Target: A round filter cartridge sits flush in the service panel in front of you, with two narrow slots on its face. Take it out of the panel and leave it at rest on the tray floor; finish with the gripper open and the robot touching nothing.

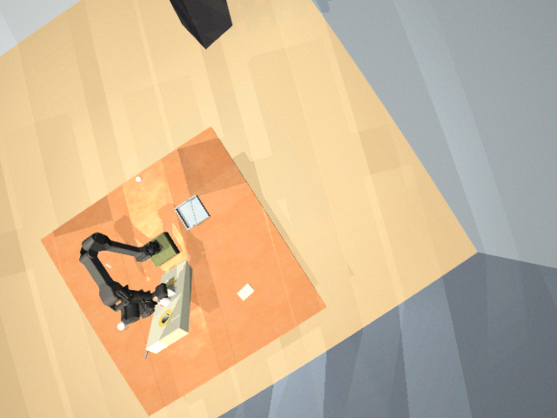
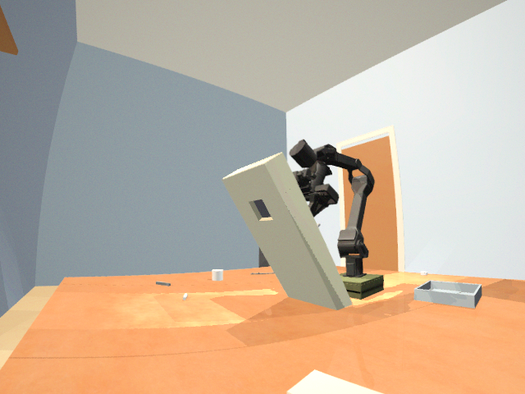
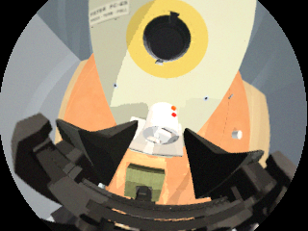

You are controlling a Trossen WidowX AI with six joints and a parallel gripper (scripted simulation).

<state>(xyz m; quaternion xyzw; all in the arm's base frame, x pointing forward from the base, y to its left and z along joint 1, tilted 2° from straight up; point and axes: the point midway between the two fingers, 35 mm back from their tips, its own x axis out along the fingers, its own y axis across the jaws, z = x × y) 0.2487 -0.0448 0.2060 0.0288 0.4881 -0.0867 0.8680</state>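
The grey tray lies 340 mm to the left of my gripper tip, 280 mm behind it and 210 mm below it. Round my gripper tip: white flat piece 290 mm ahead, 260 mm to the left, 210 mm below; round filter cartridge right at my gripper tip; dark rod 460 mm to the right, 220 mm below, 160 mm ahead.
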